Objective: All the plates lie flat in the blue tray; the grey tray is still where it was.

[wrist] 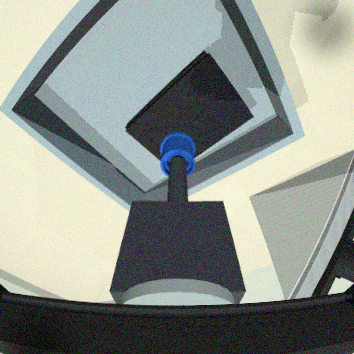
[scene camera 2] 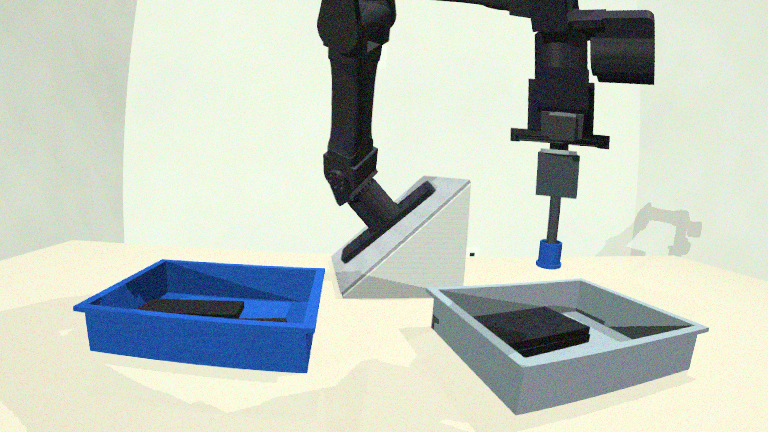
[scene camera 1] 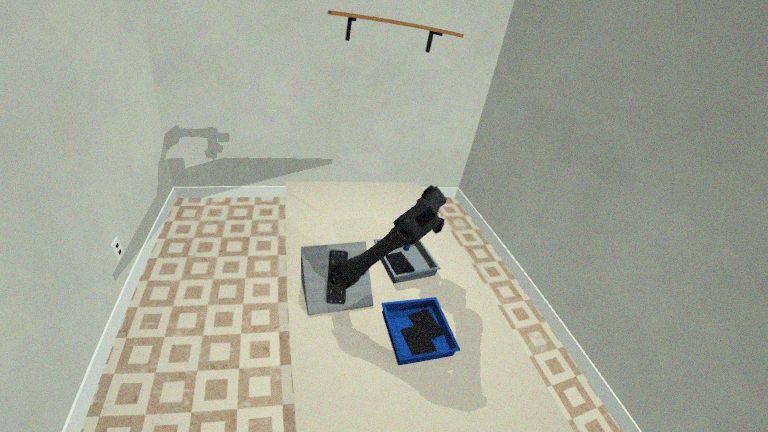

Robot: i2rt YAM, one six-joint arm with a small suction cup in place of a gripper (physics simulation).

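Observation:
My suction cup is off and bare. It hangs above the grey tray, apart from the plates. In that tray, a stack of black square plates lies near one corner; an edge line shows at least two layers. In the blue tray, two black plates lie partly overlapping. In the scene camera 2 view the near wall hides part of them, and I cannot tell whether the upper one is fully flat.
The arm's sloped grey base block stands beside the trays, on the light table top. The two trays stand apart on it. A wooden wall shelf is high on the back wall.

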